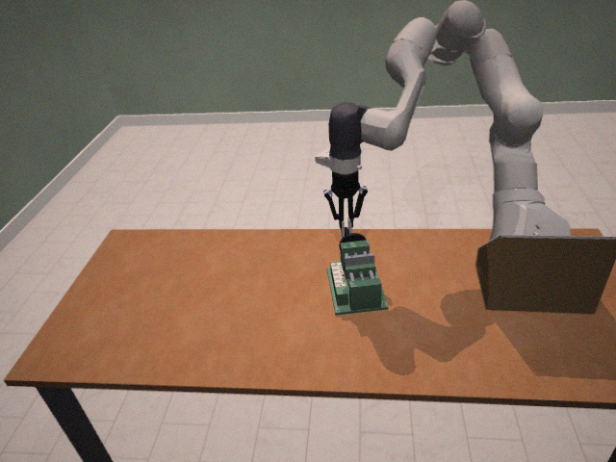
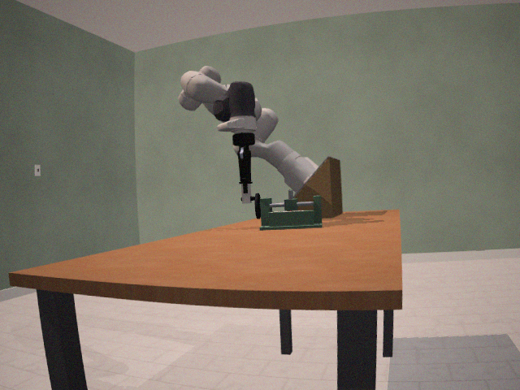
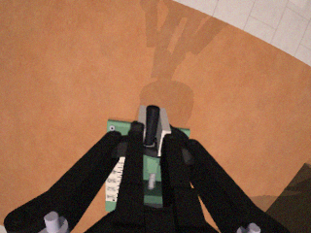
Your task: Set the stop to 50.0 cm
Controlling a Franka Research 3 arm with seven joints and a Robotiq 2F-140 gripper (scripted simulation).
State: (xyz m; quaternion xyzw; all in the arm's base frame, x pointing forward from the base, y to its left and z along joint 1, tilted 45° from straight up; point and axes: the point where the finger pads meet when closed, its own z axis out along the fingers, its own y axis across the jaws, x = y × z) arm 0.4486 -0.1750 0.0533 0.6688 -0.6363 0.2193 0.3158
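The sliding stop block is 2 cm behind my hand, 15 cm to the left of it and 3 cm below it. Round my hand: black handwheel: 1 cm behind, 2 cm to the left, 2 cm below.
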